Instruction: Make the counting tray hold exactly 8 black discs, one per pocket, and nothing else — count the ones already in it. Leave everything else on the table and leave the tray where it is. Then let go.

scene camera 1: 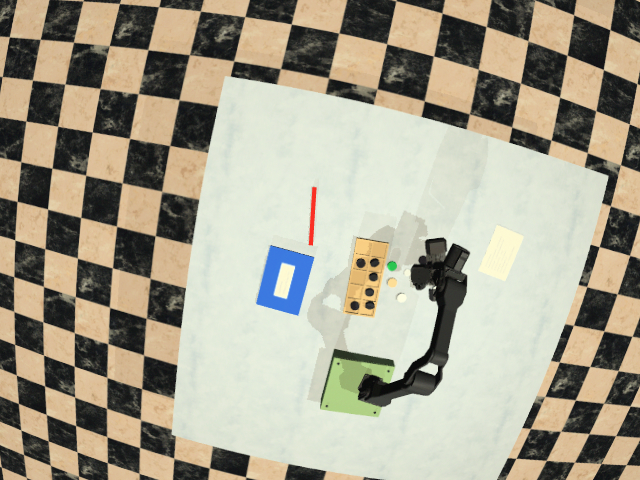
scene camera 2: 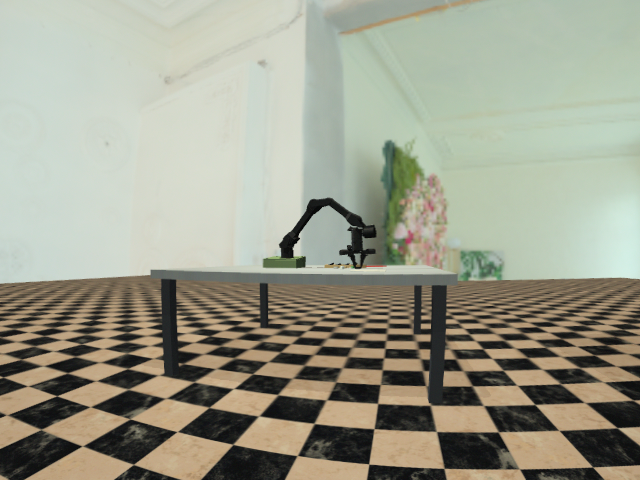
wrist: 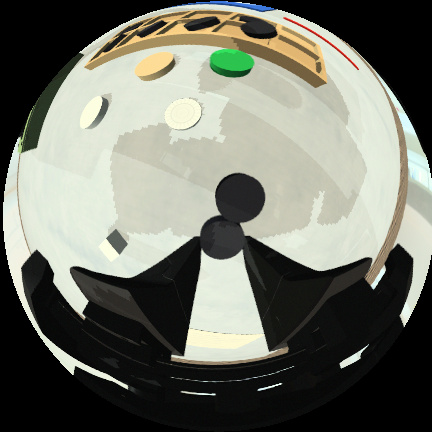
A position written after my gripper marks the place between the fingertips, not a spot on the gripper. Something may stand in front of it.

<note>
The table carries a tan disc (wrist: 155, 65) and a green disc (wrist: 228, 62). Further things: my gripper (scene camera 1: 432, 261) and a tan counting tray (scene camera 1: 367, 249).
The tan counting tray also shows in the wrist view (wrist: 298, 54). My gripper is seen too in the wrist view (wrist: 221, 241).
</note>
